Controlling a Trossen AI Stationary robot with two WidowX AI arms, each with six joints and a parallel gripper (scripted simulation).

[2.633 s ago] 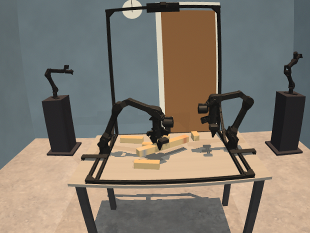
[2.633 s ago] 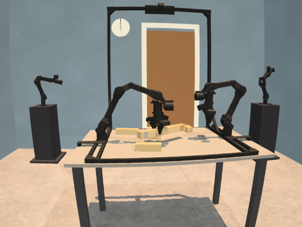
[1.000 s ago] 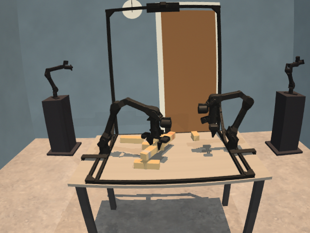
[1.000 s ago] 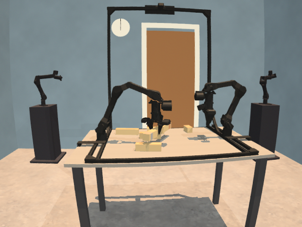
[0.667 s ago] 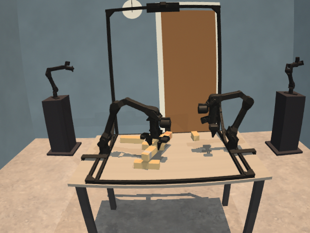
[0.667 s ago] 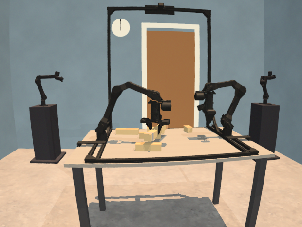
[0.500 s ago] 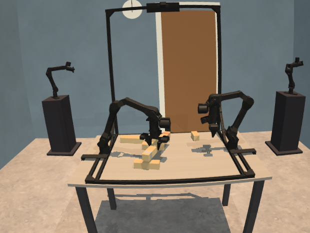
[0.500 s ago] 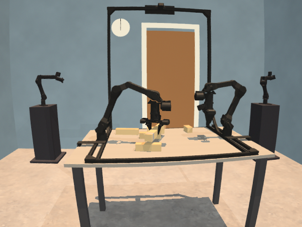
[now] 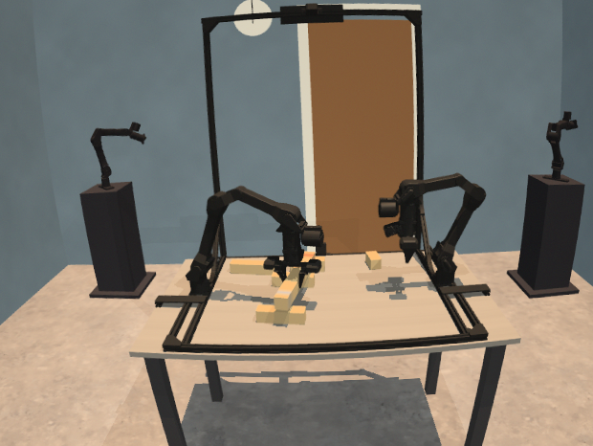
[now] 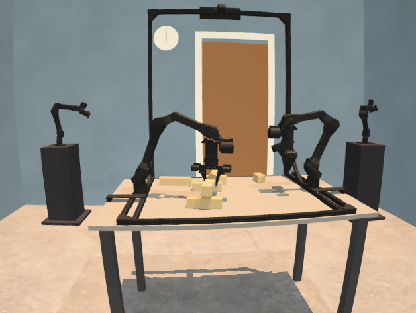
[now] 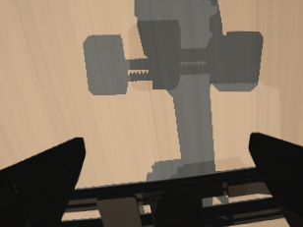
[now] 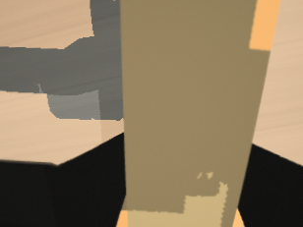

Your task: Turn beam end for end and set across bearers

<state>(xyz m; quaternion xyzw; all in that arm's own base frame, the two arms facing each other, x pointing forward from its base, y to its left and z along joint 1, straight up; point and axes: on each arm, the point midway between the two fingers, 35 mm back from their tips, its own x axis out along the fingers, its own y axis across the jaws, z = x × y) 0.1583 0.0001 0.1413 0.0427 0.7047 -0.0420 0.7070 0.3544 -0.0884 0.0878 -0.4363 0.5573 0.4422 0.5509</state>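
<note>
Now: the beam 5 cm behind my right hand, 1 cm to the left of it and 2 cm below it.
</note>
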